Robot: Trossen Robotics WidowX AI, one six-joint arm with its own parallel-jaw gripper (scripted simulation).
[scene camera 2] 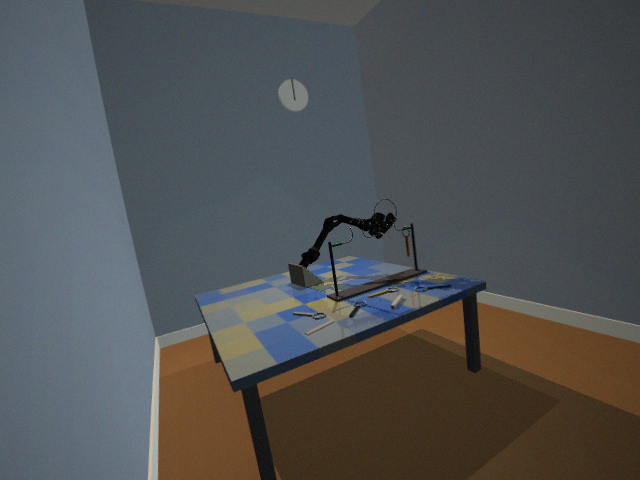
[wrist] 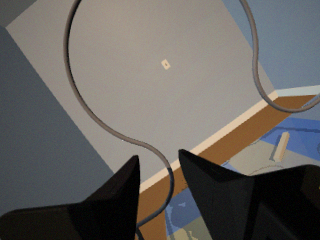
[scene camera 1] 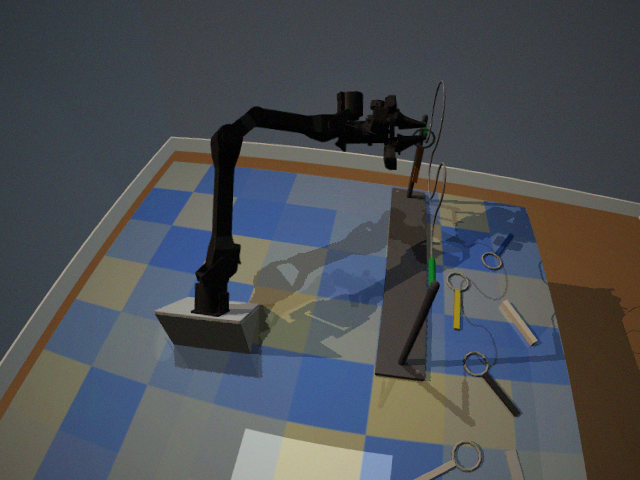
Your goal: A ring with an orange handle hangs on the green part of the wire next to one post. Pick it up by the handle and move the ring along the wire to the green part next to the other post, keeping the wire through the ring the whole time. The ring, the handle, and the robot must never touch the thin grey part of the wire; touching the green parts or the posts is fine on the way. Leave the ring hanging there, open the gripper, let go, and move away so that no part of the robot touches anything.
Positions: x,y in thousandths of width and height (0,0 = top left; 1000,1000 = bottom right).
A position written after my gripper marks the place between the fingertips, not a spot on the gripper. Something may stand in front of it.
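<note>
My gripper (scene camera 1: 666,274) is visible to me; the wrist view shows the gripper (wrist: 495,656) too.
</note>
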